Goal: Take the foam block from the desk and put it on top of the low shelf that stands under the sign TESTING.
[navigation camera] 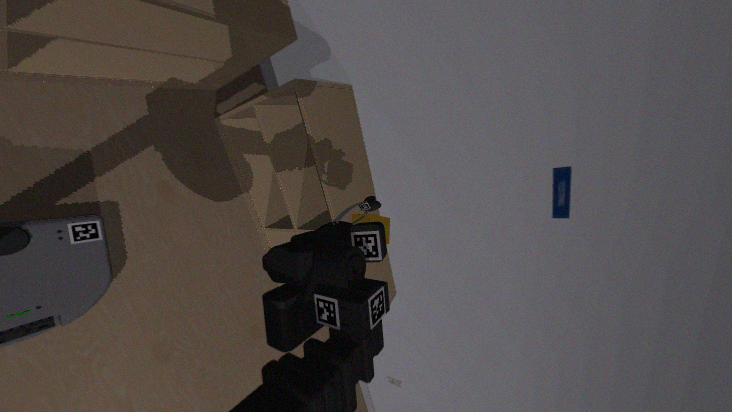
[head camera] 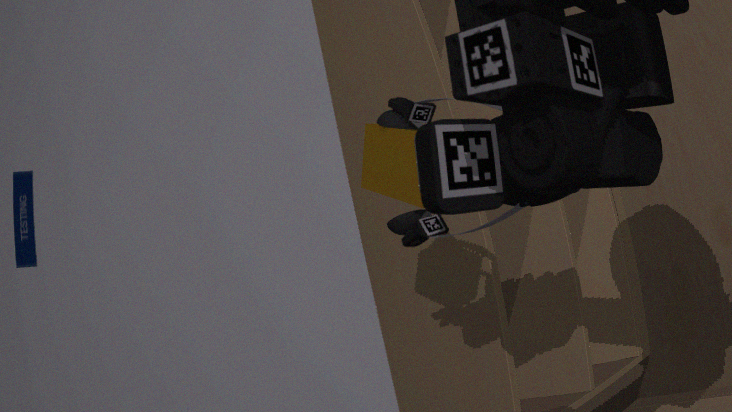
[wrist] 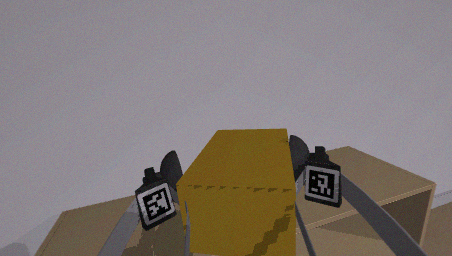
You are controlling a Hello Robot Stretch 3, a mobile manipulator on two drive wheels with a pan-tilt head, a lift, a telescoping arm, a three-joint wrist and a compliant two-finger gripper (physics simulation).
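Pixels of known places: gripper, between the fingertips: [head camera: 393, 172] [wrist: 233, 161]; robot's base, origin of its link: [navigation camera: 4, 239].
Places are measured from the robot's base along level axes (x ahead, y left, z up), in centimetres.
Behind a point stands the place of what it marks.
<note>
The yellow foam block [head camera: 391, 161] @(z 100.3, x -3.5, y -43.9 cm) [navigation camera: 379, 220] @(z 100.3, x -1.3, y -43.8 cm) [wrist: 237, 215] @(z 98.6, x -2.4, y -39.4 cm) sits between the two fingers of my gripper [head camera: 399, 171] @(z 98.2, x -2.7, y -46.5 cm) [wrist: 233, 161] @(z 98.2, x -2.7, y -46.5 cm), which is shut on it. The low wooden shelf [head camera: 379, 76] @(z 61.0, x -26.7, y -97.5 cm) [navigation camera: 338, 117] @(z 61.0, x 38.0, y -83.3 cm) [wrist: 387, 181] @(z 61.0, x -57.2, y -94.8 cm) stands against the wall, below the block. In the head and navigation views the block overlaps the shelf's top board. The gripper's shadow lies apart from the block, so the block is held above the top; how high is hard to tell. The blue sign TESTING [head camera: 24, 219] @(z 139.8, x -2.1, y -114.0 cm) [navigation camera: 561, 192] @(z 140.0, x -1.9, y -113.9 cm) is on the wall above the shelf. The desk does not show.
The pale wall [head camera: 179, 153] @(z 100.3, x -13.8, y -117.2 cm) [navigation camera: 486, 127] @(z 116.6, x 26.0, y -106.9 cm) [wrist: 225, 60] @(z 105.7, x -5.4, y -115.0 cm) rises behind the shelf, close to the block. My base [navigation camera: 56, 271] @(z 16.0, x -10.1, y -6.8 cm) is at the left in the navigation view. Another wooden shelf unit [navigation camera: 271, 33] @(z 59.9, x 58.7, y -53.5 cm) stands at the top left there. The wrist and arm [navigation camera: 317, 261] @(z 107.6, x -1.2, y -17.6 cm) hide part of the low shelf.
</note>
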